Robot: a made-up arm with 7 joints. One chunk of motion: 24 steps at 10 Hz.
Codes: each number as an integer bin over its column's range. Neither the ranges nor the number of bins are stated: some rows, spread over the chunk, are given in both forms.
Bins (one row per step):
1: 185 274 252 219 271 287
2: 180 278 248 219 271 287
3: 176 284 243 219 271 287
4: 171 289 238 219 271 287
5: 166 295 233 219 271 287
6: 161 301 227 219 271 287
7: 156 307 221 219 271 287
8: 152 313 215 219 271 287
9: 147 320 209 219 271 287
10: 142 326 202 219 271 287
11: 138 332 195 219 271 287
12: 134 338 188 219 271 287
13: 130 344 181 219 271 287
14: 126 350 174 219 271 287
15: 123 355 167 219 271 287
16: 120 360 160 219 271 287
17: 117 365 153 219 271 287
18: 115 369 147 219 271 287
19: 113 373 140 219 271 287
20: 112 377 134 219 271 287
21: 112 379 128 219 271 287
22: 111 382 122 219 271 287
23: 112 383 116 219 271 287
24: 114 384 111 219 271 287
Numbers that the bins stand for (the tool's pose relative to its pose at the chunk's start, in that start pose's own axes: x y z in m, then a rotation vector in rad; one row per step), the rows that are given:
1: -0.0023 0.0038 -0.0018 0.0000 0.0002 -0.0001
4: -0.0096 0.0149 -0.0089 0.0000 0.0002 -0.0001
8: -0.0197 0.0328 -0.0206 0.0000 0.0002 -0.0001
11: -0.0271 0.0469 -0.0308 0.0000 0.0002 -0.0001
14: -0.0334 0.0603 -0.0415 0.0000 0.0002 -0.0001
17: -0.0382 0.0714 -0.0522 0.0000 0.0002 -0.0001
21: -0.0408 0.0818 -0.0649 0.0000 0.0002 -0.0001
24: -0.0398 0.0856 -0.0735 0.0000 0.0002 -0.0001
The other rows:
2: -0.0049 0.0067 -0.0038 0.0000 0.0002 -0.0001
3: -0.0070 0.0112 -0.0064 0.0000 0.0002 -0.0001
5: -0.0123 0.0194 -0.0114 0.0000 0.0002 -0.0001
6: -0.0149 0.0238 -0.0145 0.0000 0.0002 -0.0001
7: -0.0176 0.0283 -0.0176 0.0000 0.0002 -0.0001
9: -0.0223 0.0380 -0.0237 0.0000 0.0002 -0.0001
10: -0.0250 0.0424 -0.0272 0.0000 0.0002 -0.0001
12: -0.0292 0.0514 -0.0343 0.0000 0.0002 -0.0001
13: -0.0313 0.0558 -0.0379 0.0000 0.0002 -0.0001
15: -0.0350 0.0640 -0.0450 0.0000 0.0002 -0.0001
16: -0.0366 0.0677 -0.0486 0.0000 0.0002 -0.0001
18: -0.0392 0.0744 -0.0552 0.0000 0.0002 -0.0001
19: -0.0403 0.0774 -0.0588 0.0000 0.0002 -0.0001
20: -0.0408 0.0804 -0.0618 0.0000 0.0002 -0.0001
22: -0.0414 0.0841 -0.0679 0.0000 0.0002 -0.0001
23: -0.0408 0.0848 -0.0710 0.0000 0.0002 -0.0001

